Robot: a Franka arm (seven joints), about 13 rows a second.
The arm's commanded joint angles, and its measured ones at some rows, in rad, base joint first. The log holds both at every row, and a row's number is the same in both.
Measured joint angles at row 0:
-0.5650, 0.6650, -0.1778, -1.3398, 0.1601, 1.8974, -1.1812
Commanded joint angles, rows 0 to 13:
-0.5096, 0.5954, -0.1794, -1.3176, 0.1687, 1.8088, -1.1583
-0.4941, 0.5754, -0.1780, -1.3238, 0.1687, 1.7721, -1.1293
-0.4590, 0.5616, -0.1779, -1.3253, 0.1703, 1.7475, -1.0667
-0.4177, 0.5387, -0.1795, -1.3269, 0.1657, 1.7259, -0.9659
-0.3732, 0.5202, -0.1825, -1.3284, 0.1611, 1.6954, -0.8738
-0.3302, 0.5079, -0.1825, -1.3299, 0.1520, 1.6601, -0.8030
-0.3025, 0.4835, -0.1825, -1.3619, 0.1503, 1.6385, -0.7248
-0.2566, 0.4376, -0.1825, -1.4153, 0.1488, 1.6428, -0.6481
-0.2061, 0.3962, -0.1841, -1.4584, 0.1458, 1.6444, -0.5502
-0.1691, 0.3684, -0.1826, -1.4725, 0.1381, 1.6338, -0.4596
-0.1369, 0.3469, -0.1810, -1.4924, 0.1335, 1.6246, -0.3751
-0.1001, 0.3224, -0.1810, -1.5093, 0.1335, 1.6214, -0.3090
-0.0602, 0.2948, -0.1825, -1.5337, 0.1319, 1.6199, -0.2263
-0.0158, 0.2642, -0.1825, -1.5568, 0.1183, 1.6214, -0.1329
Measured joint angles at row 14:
-0.0833, 0.3595, -0.1741, -1.4575, 0.1494, 1.6113, -0.2727
